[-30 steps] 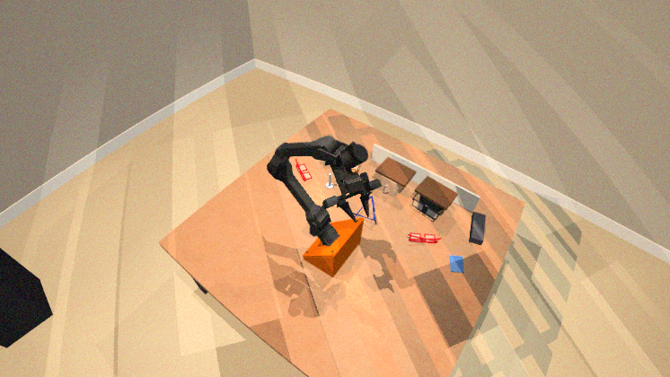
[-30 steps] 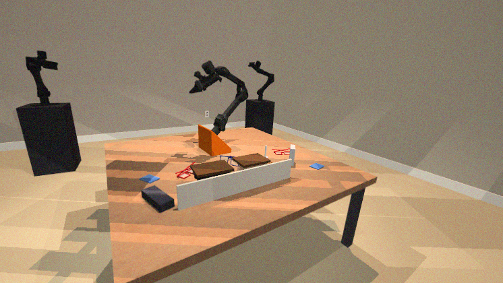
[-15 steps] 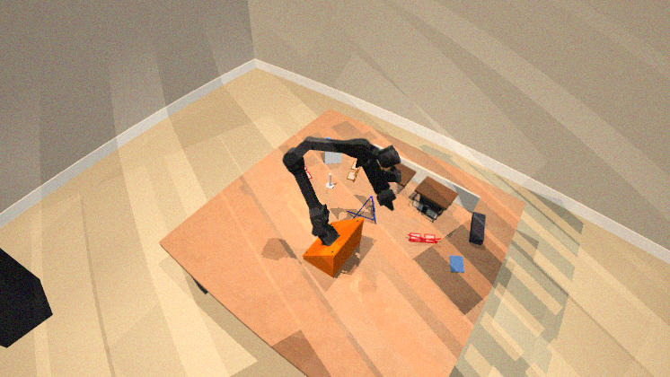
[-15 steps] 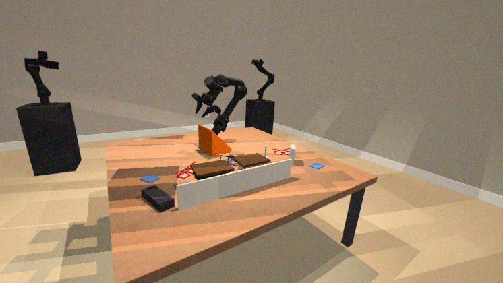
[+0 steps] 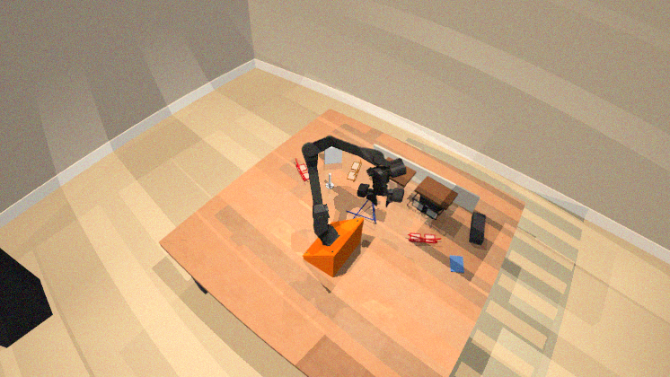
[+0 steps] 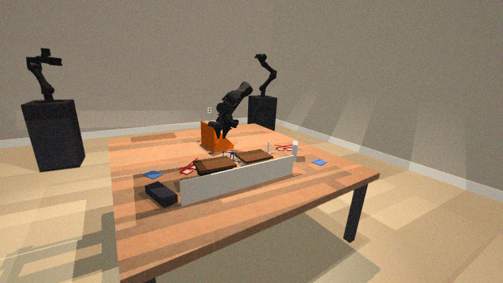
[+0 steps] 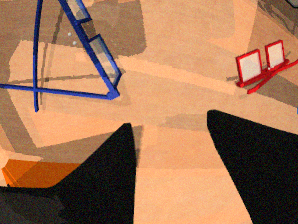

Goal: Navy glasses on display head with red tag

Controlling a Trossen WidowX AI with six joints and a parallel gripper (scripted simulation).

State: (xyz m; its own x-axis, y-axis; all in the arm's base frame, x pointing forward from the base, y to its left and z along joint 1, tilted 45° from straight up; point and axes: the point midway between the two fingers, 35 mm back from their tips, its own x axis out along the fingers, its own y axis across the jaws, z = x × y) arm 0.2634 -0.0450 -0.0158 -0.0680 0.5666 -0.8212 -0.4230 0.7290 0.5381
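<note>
Right now the grey peg stand is 32 cm to the left of my gripper tip, 11 cm below it and 2 cm ahead of it. The rest, counted from my gripper tip: dark case: 37 cm to the right, 29 cm ahead, 11 cm below; then white panel: 35 cm ahead, 8 cm below, 1 cm to the right.
</note>
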